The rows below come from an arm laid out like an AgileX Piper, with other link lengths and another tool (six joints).
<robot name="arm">
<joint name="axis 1" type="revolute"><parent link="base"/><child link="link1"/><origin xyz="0 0 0.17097" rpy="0 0 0"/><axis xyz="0 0 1"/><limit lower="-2.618" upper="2.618"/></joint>
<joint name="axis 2" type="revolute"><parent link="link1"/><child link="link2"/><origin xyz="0 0 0" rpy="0 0 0"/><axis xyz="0 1 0"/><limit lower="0" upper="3.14"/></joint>
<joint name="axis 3" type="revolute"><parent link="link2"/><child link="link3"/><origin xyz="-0.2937 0 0.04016" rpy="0 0 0"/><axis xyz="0 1 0"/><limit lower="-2.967" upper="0"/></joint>
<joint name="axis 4" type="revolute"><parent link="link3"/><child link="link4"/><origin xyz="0.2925 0 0.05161" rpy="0 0 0"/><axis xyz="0.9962 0 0.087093"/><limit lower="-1.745" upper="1.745"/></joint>
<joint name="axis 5" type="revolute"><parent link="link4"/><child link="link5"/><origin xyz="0 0 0" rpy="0 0 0"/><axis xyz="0 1 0"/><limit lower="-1.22" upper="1.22"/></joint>
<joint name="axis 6" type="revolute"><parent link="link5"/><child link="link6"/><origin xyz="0.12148 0 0.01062" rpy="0 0 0"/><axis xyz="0.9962 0 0.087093"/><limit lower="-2.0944" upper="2.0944"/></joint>
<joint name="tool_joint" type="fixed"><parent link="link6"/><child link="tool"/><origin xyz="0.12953 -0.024 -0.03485" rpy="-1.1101 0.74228 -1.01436"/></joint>
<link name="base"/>
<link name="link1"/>
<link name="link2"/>
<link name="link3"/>
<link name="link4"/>
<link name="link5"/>
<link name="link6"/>
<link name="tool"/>
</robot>
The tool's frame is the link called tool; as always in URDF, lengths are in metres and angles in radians.
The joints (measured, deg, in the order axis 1, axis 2, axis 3, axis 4, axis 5, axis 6), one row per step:
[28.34 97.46 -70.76 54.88 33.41 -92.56]
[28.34 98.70 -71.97 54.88 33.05 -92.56]
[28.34 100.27 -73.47 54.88 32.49 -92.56]
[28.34 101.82 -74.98 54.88 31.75 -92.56]
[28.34 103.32 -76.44 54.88 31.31 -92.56]
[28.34 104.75 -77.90 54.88 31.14 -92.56]
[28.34 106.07 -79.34 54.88 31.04 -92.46]
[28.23 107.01 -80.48 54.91 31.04 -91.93]
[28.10 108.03 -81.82 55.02 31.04 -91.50]
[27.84 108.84 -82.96 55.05 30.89 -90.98]
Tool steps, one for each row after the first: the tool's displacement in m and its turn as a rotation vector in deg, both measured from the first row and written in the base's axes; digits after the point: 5 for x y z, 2 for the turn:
[0.00670 0.00232 -0.00151 -0.01 -0.21 -0.27]
[0.01539 0.00499 -0.00372 -0.04 -0.51 -0.70]
[0.02474 0.00734 -0.00561 -0.06 -0.96 -1.26]
[0.03265 0.01000 -0.00801 -0.07 -1.21 -1.59]
[0.03946 0.01305 -0.01029 -0.06 -1.34 -1.72]
[0.04577 0.01612 -0.01193 0.04 -1.44 -1.86]
[0.05071 0.01775 -0.01260 0.37 -1.23 -2.30]
[0.05657 0.01974 -0.01242 0.78 -1.16 -2.73]
[0.06286 0.01973 -0.01165 1.17 -1.17 -3.42]

